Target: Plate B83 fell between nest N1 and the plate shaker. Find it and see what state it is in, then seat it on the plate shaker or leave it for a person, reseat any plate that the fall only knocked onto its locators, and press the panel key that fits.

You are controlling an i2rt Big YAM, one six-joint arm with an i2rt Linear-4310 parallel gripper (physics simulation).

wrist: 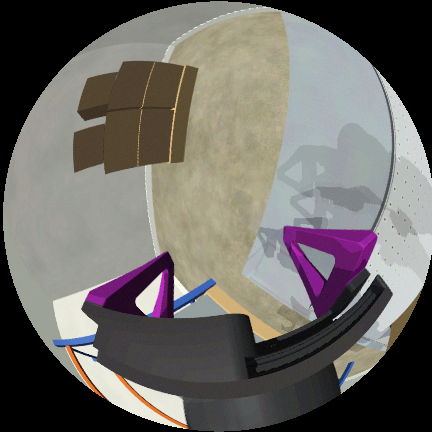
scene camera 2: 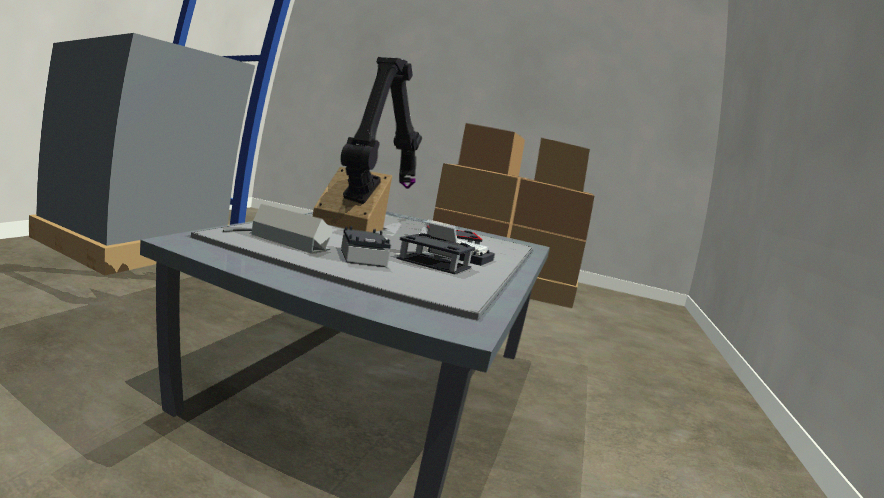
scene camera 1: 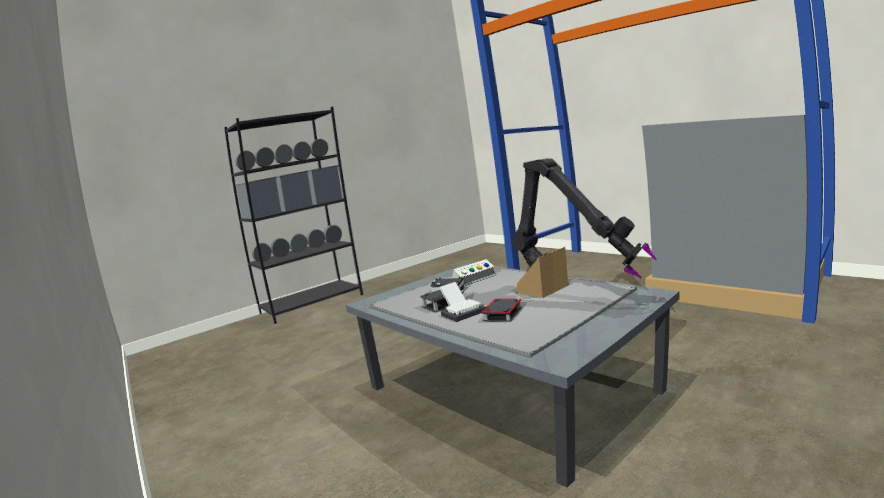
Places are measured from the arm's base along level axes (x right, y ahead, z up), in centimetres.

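Pixels of known places: gripper, fingertip midpoint: (wrist: 227,246) (scene camera 2: 407,179) (scene camera 1: 648,268); arm's base at its link origin: (scene camera 2: 362,189) (scene camera 1: 539,264).
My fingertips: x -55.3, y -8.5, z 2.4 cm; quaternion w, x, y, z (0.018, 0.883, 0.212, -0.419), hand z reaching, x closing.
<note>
Ahead of a thing's pixels: the offset from my fingertips to its middle. "spot": to the spot under its first point. Level surfaces: height alone.
My gripper (scene camera 1: 648,267) (scene camera 2: 407,183) (wrist: 227,246) is open and empty, high and out past the wooden arm mount, well away from the labware. A white plate-like piece {dy +46.0, dx +73.7, dz -9.7 cm} (scene camera 1: 451,294) (scene camera 2: 441,231) stands tilted between a raised black stand (scene camera 1: 433,300) (scene camera 2: 436,243) and a white piece {dy +48.9, dx +63.1, dz -12.0 cm} (scene camera 1: 463,307) lying on a low black base {dy +48.9, dx +63.1, dz -13.4 cm} (scene camera 1: 460,315) (scene camera 2: 483,257). A grey box-shaped device with a black top {spot: dy +35.5, dx +99.4, dz -9.6 cm} (scene camera 2: 364,239) stands beside the stand. The key panel {dy +13.3, dx +100.7, dz -10.8 cm} (scene camera 1: 475,270) (scene camera 2: 287,228) has coloured keys. Labels are unreadable, so I cannot tell which piece is B83 or its state.
A red-edged black platform {dy +40.3, dx +47.5, dz -12.7 cm} (scene camera 1: 502,306) (scene camera 2: 470,235) stands near the low base. The wooden arm mount (scene camera 1: 550,275) (scene camera 2: 352,201) rises from the perforated board {dz -15.0 cm} (scene camera 1: 538,337) (scene camera 2: 457,300). The wrist view shows bare table {dz -16.2 cm} (wrist: 330,90), floor and stacked cartons (wrist: 145,110).
</note>
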